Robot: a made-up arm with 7 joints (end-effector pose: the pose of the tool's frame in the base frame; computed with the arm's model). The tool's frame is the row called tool. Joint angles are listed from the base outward.
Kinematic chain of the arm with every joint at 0, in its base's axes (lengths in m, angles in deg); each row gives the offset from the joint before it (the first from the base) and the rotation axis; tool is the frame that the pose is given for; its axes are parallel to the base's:
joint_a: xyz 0 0 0 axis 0 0.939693 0.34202
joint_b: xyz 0 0 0 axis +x
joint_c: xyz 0 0 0 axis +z
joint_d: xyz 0.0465 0 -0.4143 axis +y
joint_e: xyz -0.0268 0 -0.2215 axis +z
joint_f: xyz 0 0 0 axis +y
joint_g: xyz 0 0 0 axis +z
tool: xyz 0 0 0
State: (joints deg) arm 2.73 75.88 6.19 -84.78 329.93 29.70 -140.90
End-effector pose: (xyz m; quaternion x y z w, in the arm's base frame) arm 0.2516 0.4584 -0.0963 -0.4909 -0.5852 0.6274 0.1515
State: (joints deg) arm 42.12 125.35 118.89 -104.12 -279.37 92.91 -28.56
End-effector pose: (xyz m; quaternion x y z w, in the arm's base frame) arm 0.1243 0.1787 0.4166 0.4234 -0.4766 -0.4433 0.6301
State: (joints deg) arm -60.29 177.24 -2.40 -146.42 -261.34 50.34 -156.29
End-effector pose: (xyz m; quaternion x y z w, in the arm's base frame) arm -0.0985 0.0014 0.2945 -0.4572 -0.5170 0.6936 0.2062
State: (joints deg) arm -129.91 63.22 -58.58 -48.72 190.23 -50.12 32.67
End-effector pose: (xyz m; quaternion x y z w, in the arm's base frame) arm 0.3467 0.1149 0.4917 0.8224 0.3419 -0.4441 0.0975
